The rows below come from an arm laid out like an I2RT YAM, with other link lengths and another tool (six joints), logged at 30 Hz.
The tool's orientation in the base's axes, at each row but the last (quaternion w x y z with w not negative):
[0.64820, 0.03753, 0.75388, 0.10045]
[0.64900, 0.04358, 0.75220, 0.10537]
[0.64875, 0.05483, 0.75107, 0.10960]
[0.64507, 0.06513, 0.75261, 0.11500]
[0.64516, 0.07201, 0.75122, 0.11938]
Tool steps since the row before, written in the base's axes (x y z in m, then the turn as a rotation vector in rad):
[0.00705, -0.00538, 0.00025, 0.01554, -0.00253, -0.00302]
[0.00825, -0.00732, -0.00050, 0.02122, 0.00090, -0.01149]
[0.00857, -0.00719, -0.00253, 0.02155, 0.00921, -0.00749]
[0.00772, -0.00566, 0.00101, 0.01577, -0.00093, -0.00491]
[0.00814, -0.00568, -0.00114, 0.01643, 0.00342, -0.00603]
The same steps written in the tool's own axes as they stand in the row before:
[-0.00235, -0.00573, 0.00636, 0.00002, -0.00422, 0.01547]
[-0.00227, -0.00782, 0.00745, 0.00803, -0.00311, 0.02256]
[-0.00048, -0.00808, 0.00812, 0.00600, 0.00588, 0.02313]
[-0.00359, -0.00559, 0.00696, 0.00195, -0.00295, 0.01616]
[-0.00168, -0.00614, 0.00770, 0.00406, 0.00089, 0.01734]

